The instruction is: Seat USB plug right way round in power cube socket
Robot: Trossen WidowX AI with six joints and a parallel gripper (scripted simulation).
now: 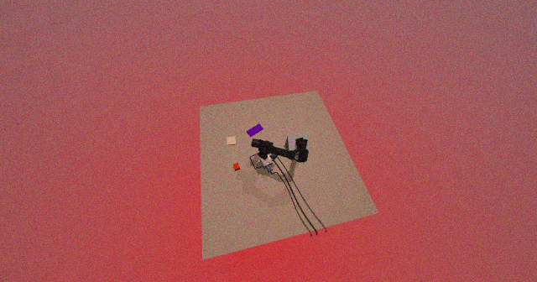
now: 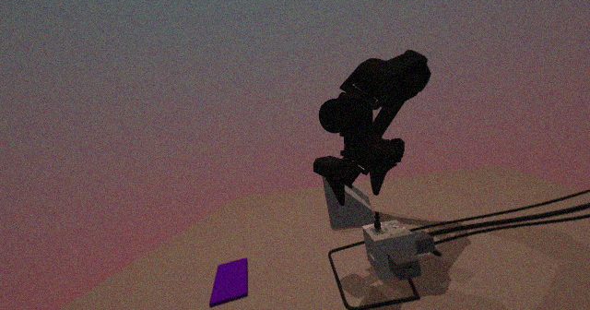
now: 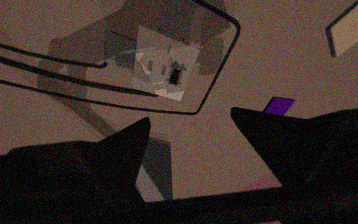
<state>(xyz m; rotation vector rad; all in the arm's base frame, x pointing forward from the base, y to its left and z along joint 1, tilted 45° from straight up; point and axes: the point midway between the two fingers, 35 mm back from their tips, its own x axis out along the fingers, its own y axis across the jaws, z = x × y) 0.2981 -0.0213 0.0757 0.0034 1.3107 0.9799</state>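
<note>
Right now my gripper tip is 50 mm above the dark USB plug, 30 mm to the right of it and 20 mm short of it. From my gripper tip the other things lie so: cream block: 270 mm ahead, 250 mm to the right, 130 mm below; then purple flat tile: 310 mm to the right, 130 mm below, 30 mm ahead.
</note>
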